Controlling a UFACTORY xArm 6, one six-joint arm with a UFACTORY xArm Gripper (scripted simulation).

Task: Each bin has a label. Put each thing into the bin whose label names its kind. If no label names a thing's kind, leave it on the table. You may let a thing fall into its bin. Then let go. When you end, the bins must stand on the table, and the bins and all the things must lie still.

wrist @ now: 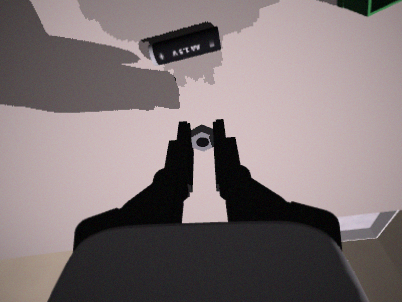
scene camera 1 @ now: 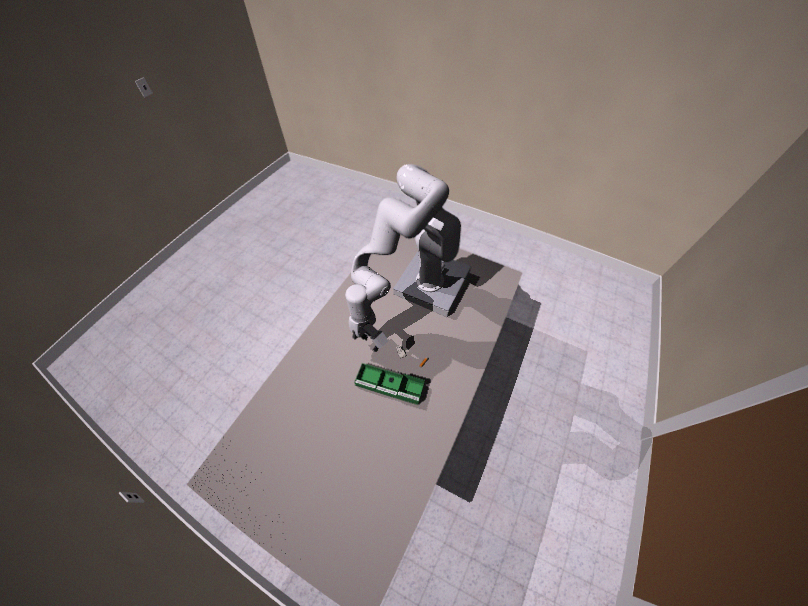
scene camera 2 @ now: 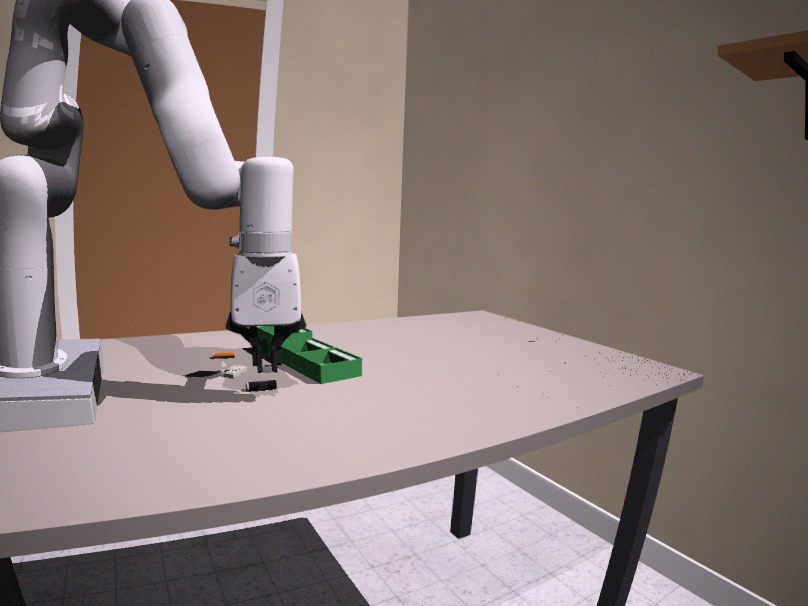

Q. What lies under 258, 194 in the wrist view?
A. My gripper.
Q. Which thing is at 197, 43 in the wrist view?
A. A black battery.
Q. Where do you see a green bin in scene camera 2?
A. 297, 350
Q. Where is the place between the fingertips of my gripper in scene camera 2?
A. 267, 370
